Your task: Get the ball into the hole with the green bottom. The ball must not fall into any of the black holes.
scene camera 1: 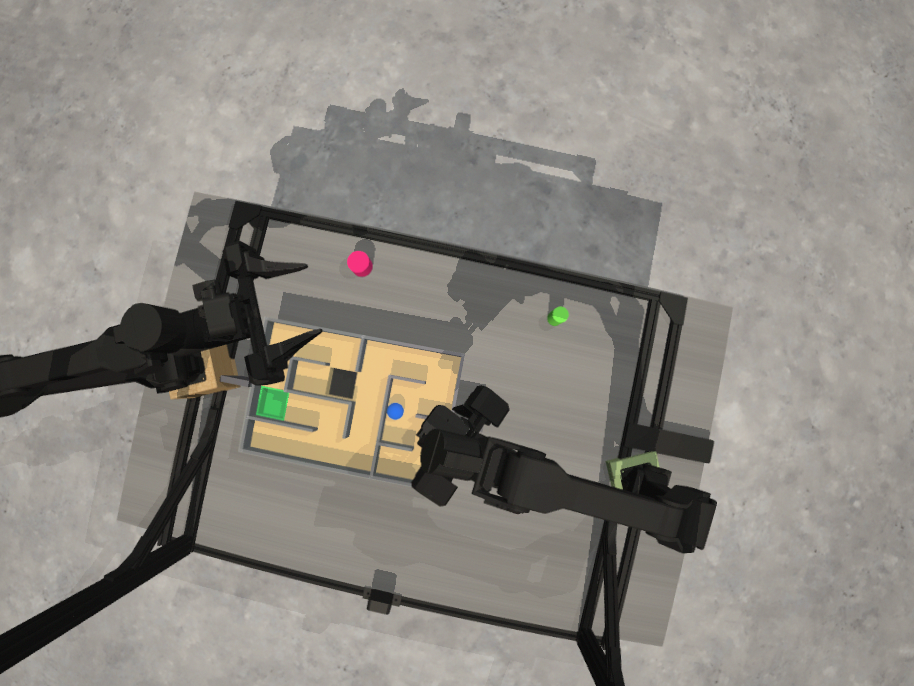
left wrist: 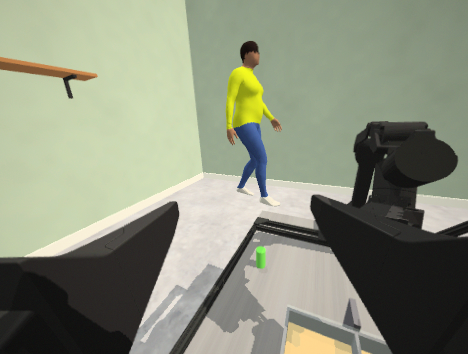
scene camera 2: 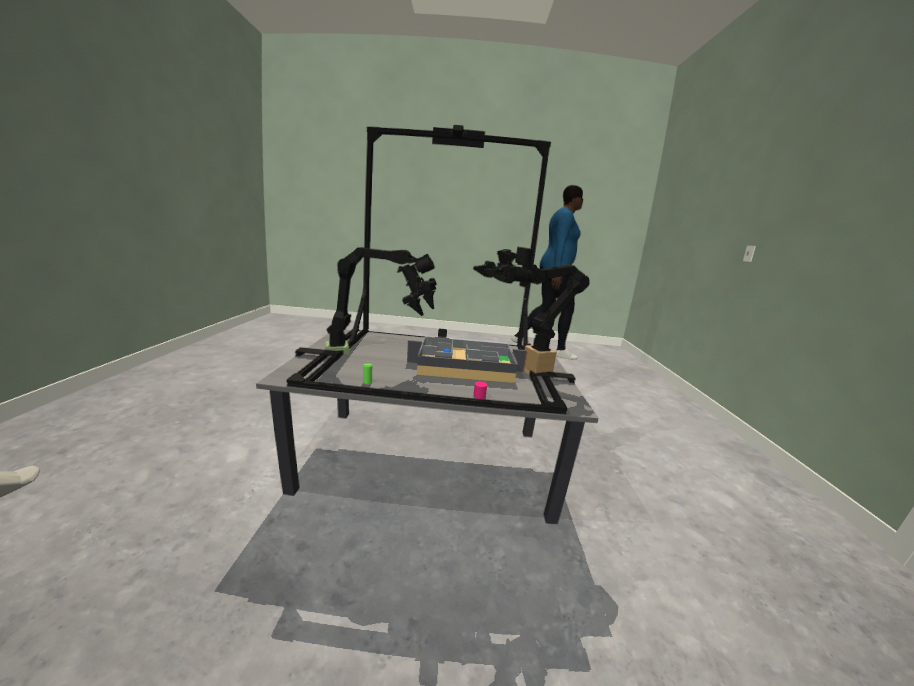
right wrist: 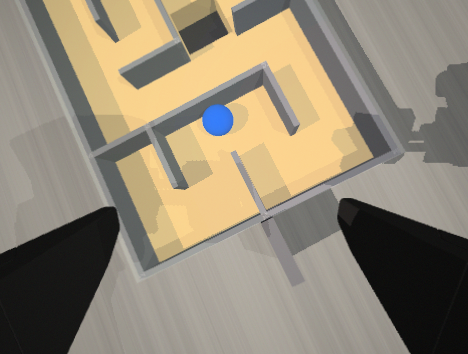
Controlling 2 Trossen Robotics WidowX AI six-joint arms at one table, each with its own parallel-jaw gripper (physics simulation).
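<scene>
The maze board (scene camera 1: 366, 424) (scene camera 2: 465, 373) (right wrist: 275, 45) lies on the table. The blue ball (scene camera 1: 394, 411) (scene camera 2: 447, 350) (right wrist: 218, 120) sits inside a walled pocket in its right half in scene camera 1. The green-bottomed hole (scene camera 1: 272, 404) (scene camera 2: 504, 359) is near the opposite end; a black hole (scene camera 1: 342, 383) (right wrist: 204, 32) lies between them. My left gripper (scene camera 1: 313, 299) (scene camera 2: 476, 268) (left wrist: 244, 204) is open and empty, high over the green-hole end. My right gripper (scene camera 2: 427, 310) (right wrist: 230, 212) is open and empty, above the ball end; the end handle (right wrist: 285, 260) shows between its fingers, lower down. Its arm hides that board end in scene camera 1.
A pink cylinder (scene camera 1: 359, 263) (scene camera 2: 479, 390) and a green cylinder (scene camera 1: 558, 316) (scene camera 2: 367, 373) (left wrist: 261, 257) stand on the table beyond the board in scene camera 1. Another handle (scene camera 1: 234, 381) projects from the board's left end, near the wooden block (scene camera 1: 219, 369) (scene camera 2: 540, 360). A black frame surrounds the workspace.
</scene>
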